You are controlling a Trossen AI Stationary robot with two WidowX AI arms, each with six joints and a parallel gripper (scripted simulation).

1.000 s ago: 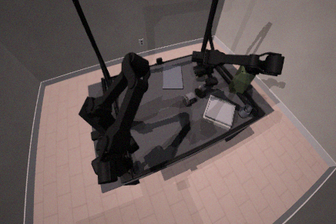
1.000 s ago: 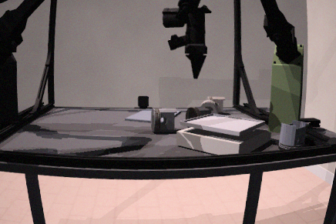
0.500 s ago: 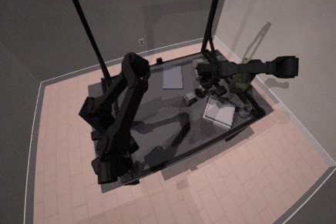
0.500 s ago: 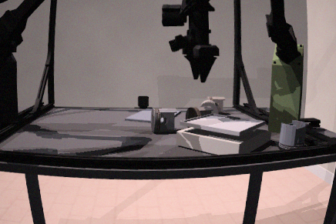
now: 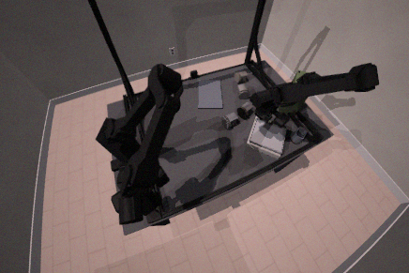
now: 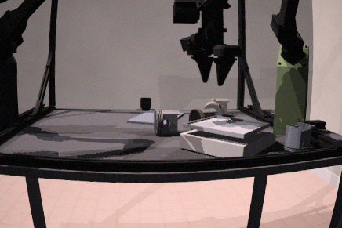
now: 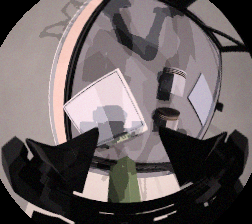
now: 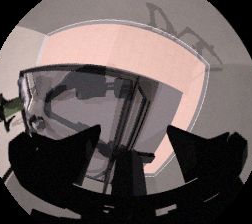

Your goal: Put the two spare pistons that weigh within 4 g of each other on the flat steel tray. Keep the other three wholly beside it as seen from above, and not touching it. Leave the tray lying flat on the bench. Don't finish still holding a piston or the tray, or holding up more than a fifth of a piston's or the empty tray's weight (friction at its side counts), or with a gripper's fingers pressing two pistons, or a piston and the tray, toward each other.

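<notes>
Right now my left hand is 41 cm past the piston, 10 cm to the right of it and 16 cm above it. The rest, counted from my left hand: flat grey steel tray: 36 cm behind, 13 cm to the right, 19 cm below; white scale pan: 5 cm ahead, 4 cm to the left, 14 cm below.
</notes>
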